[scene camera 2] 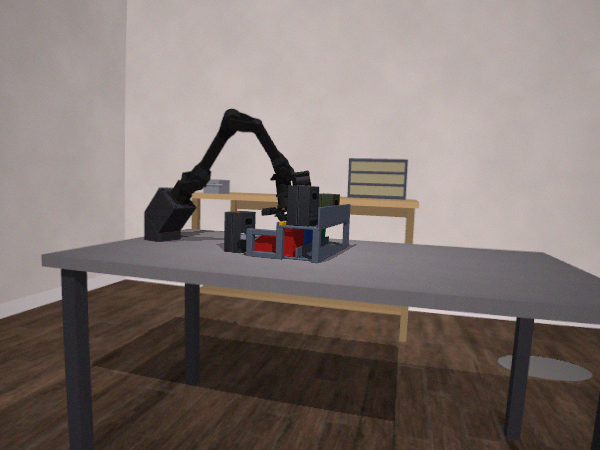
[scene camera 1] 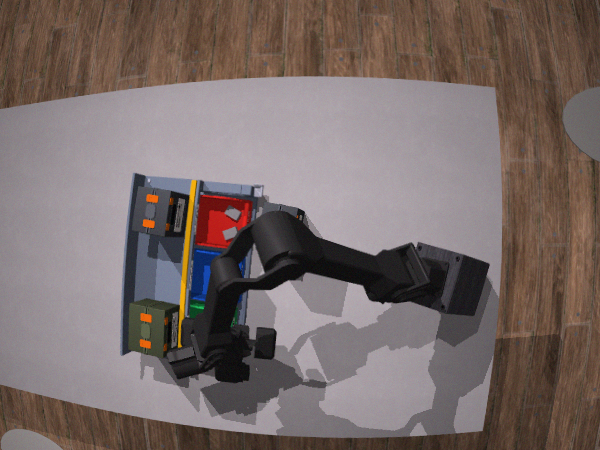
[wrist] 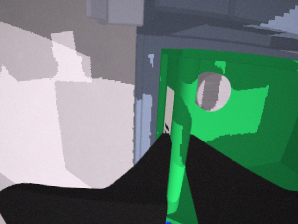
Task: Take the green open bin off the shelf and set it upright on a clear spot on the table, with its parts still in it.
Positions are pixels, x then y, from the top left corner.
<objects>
red bin: scene camera 2 294,238; scene camera 1 212,221; not seen in the wrist view (out of frame)
dark grey box: scene camera 2 303,201; scene camera 1 158,212; not seen in the wrist view (out of frame)
</objects>
